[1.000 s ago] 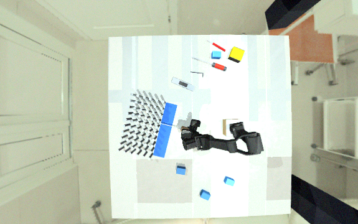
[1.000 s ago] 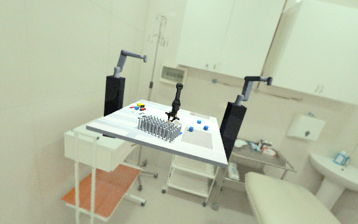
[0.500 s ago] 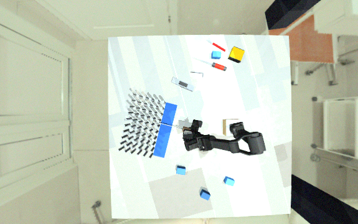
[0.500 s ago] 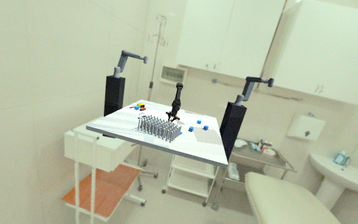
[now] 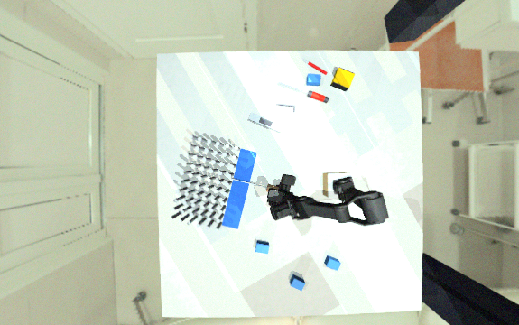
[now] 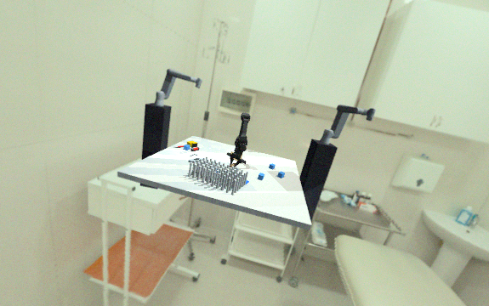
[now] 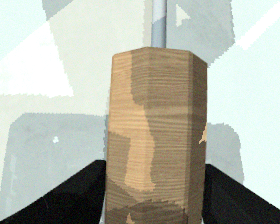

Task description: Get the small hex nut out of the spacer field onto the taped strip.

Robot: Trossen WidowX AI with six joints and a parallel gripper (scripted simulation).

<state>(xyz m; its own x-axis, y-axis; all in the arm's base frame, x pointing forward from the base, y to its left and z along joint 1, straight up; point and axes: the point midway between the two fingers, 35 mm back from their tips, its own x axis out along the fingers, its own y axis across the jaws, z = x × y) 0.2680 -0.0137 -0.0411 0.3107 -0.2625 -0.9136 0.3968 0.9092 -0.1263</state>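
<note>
Right now my gripper tip is 100 mm short of the hook tool and 40 mm to the left of it. The rest, counted from my gripper tip: blue taped strip 170 mm ahead, 30 mm to the right, 10 mm below; then yellow block 460 mm to the right, 400 mm behind, 10 mm above; then grey flat tool 320 mm to the right.
</note>
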